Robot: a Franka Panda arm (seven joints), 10 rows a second.
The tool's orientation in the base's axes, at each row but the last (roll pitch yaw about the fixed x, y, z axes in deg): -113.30, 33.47, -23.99; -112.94, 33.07, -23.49; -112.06, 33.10, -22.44; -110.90, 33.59, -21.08; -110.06, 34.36, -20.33; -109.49, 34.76, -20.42; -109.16, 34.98, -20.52; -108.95, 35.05, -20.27; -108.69, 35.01, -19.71; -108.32, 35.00, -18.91; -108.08, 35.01, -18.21
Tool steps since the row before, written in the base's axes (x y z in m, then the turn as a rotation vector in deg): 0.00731, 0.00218, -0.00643, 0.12, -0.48, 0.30; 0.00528, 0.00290, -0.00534, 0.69, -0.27, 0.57; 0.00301, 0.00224, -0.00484, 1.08, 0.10, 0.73; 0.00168, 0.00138, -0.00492, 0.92, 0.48, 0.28; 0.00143, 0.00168, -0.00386, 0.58, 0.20, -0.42; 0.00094, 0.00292, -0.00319, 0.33, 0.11, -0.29; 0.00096, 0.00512, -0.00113, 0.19, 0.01, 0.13; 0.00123, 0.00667, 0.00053, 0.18, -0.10, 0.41; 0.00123, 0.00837, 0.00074, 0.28, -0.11, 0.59; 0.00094, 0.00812, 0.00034, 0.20, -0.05, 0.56; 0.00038, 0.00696, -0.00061, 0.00, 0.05, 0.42
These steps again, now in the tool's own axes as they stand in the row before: 0.00838, 0.00003, 0.00542, 0.09, -0.23, -0.52; 0.00600, 0.00041, 0.00535, 0.31, -0.82, -0.32; 0.00426, 0.00157, 0.00411, 0.41, -1.24, 0.04; 0.00361, 0.00260, 0.00302, 0.42, -0.85, 0.51; 0.00280, 0.00188, 0.00289, 0.63, -0.06, 0.39; 0.00171, 0.00152, 0.00379, 0.39, 0.01, 0.23; -0.00009, -0.00032, 0.00532, 0.07, -0.22, 0.00; -0.00125, -0.00195, 0.00640, -0.07, -0.42, -0.18; -0.00179, -0.00233, 0.00797, -0.09, -0.62, -0.22; -0.00162, -0.00183, 0.00781, -0.15, -0.55, -0.16; -0.00114, -0.00062, 0.00688, -0.25, -0.33, -0.06
